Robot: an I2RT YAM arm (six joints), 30 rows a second.
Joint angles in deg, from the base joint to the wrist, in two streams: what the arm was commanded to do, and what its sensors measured. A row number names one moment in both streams.
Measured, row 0:
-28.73 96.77 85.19 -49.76 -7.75 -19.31
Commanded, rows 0 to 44:
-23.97 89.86 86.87 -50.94 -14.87 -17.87
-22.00 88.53 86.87 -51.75 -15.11 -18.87
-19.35 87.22 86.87 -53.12 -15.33 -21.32
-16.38 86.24 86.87 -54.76 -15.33 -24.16
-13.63 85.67 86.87 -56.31 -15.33 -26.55
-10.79 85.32 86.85 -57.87 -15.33 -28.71
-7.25 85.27 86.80 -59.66 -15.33 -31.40
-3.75 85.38 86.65 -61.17 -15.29 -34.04
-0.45 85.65 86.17 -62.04 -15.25 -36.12
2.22 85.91 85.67 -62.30 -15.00 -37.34
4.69 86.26 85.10 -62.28 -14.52 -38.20
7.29 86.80 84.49 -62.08 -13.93 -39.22
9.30 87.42 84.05 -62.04 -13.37 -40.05
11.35 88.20 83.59 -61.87 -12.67 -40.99
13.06 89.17 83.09 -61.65 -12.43 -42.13
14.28 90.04 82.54 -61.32 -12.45 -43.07
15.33 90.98 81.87 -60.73 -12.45 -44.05
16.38 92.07 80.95 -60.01 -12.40 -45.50
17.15 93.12 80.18 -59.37 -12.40 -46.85
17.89 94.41 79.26 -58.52 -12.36 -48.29
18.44 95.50 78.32 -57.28 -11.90 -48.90
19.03 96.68 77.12 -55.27 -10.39 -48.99
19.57 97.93 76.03 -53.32 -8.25 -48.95
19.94 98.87 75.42 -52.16 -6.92 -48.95
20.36 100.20 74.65 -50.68 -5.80 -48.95
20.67 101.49 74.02 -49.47 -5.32 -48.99
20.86 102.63 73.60 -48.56 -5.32 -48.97
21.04 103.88 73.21 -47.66 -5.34 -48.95
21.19 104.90 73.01 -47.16 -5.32 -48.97
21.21 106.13 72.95 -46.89 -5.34 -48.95
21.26 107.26 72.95 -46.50 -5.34 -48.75
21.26 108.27 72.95 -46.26 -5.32 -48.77
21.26 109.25 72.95 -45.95 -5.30 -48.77
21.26 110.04 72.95 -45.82 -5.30 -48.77
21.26 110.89 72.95 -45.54 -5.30 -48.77
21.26 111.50 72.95 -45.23 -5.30 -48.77
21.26 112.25 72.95 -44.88 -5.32 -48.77
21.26 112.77 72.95 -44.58 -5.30 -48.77
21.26 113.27 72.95 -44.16 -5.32 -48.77
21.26 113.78 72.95 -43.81 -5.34 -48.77
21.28 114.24 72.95 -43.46 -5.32 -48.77
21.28 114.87 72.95 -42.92 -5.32 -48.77
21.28 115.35 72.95 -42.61 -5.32 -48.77
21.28 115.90 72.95 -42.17 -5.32 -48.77
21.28 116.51 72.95 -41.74 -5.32 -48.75
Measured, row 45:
20.95 113.51 73.23 -42.19 -4.86 -48.23
